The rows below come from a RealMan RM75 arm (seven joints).
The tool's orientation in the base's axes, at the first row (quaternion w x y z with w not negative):
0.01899 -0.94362 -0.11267 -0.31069
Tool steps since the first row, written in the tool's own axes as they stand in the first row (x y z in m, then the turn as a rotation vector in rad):
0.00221 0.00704 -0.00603 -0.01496 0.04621 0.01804
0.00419 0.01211 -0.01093 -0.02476 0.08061 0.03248
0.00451 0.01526 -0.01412 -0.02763 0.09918 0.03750
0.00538 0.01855 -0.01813 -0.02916 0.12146 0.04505
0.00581 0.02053 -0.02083 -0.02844 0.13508 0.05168
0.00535 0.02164 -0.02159 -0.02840 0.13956 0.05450
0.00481 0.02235 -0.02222 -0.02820 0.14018 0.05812
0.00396 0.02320 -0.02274 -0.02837 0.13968 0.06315
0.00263 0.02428 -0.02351 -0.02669 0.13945 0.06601
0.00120 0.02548 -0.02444 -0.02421 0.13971 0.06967
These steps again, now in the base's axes. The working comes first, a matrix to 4 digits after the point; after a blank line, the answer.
The tool's axes in the first row as the columns of a matrix, in the base's axes (used below as rounded here):
0.7816 0.2244 0.5821
0.2008 -0.9739 0.1058
0.5906 0.0342 -0.8062

-0.00020 -0.00705 0.00641 0.00918 -0.04610 -0.02180
-0.00037 -0.01211 0.01170 0.01764 -0.08004 -0.03805
-0.00127 -0.01545 0.01457 0.02249 -0.09817 -0.04316
-0.00219 -0.01890 0.01843 0.03069 -0.11938 -0.04939
-0.00298 -0.02103 0.02093 0.03817 -0.13180 -0.05384
-0.00353 -0.02229 0.02131 0.04084 -0.13585 -0.05594
-0.00416 -0.02315 0.02152 0.04325 -0.13603 -0.05872
-0.00494 -0.02421 0.02147 0.04593 -0.13505 -0.06289
-0.00618 -0.02561 0.02134 0.04886 -0.13419 -0.06421
-0.00757 -0.02716 0.02128 0.05298 -0.13355 -0.06569

